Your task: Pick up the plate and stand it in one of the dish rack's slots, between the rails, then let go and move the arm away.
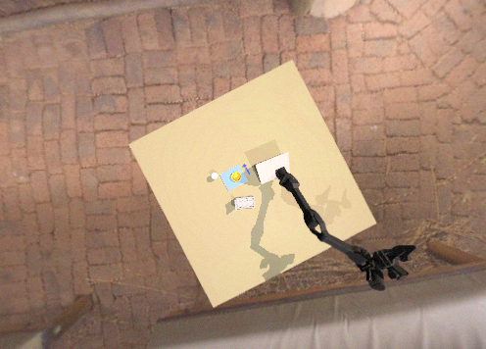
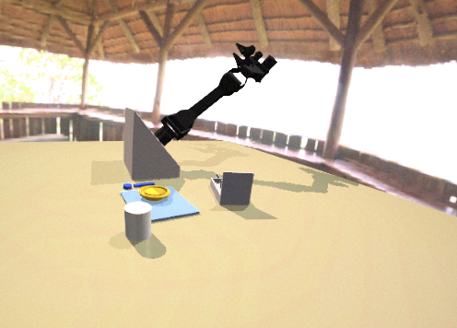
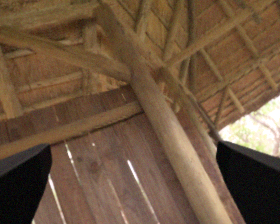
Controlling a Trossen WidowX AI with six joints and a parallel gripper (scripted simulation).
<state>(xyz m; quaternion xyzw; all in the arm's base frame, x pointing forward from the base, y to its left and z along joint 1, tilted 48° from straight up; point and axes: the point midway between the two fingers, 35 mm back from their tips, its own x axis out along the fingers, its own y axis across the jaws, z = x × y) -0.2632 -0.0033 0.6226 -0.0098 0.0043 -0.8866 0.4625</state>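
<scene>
Right now my gripper tip is 55 cm short of the yellow plate, 52 cm to the left of it and 51 cm above it. From my gripper tip the other things lie so: grey dish rack (57 cm ahead, 33 cm to the right, 50 cm below); blue spoon (47 cm ahead, 55 cm to the right, 52 cm below); light blue mat (57 cm ahead, 52 cm to the right, 53 cm below).
</scene>
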